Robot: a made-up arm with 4 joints. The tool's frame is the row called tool.
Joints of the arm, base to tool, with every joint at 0 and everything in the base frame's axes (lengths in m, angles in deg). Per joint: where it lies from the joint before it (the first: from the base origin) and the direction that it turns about. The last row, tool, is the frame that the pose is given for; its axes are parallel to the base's.
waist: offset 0 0 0.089 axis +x
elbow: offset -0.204 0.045 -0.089 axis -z
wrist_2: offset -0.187 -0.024 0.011 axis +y
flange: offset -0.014 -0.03 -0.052 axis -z
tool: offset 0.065 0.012 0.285
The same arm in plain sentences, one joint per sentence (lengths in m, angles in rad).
The arm has four revolute joints in a row. What follows holds with every joint at zero, and every direction is one of the base frame's.
Joint 1 lies 0.089 m along +z from the base frame's origin and rotates about +x.
Joint 2 lies 0.204 m along -x and 0.045 m along +y and 0.089 m along -z from joint 1 and rotates about -z.
Joint 3 lies 0.187 m along -x and 0.024 m along -y and 0.011 m along +z from joint 2 and rotates about +y.
Joint 4 lies 0.014 m along -x and 0.03 m along -y and 0.052 m along -z from joint 3 and rotates about -z.
The tool frame, which is the frame that the pose is given for, lies 0.065 m along +x and 0.012 m along +y and 0.285 m along +z from joint 4; its axes are parallel to the base frame's.

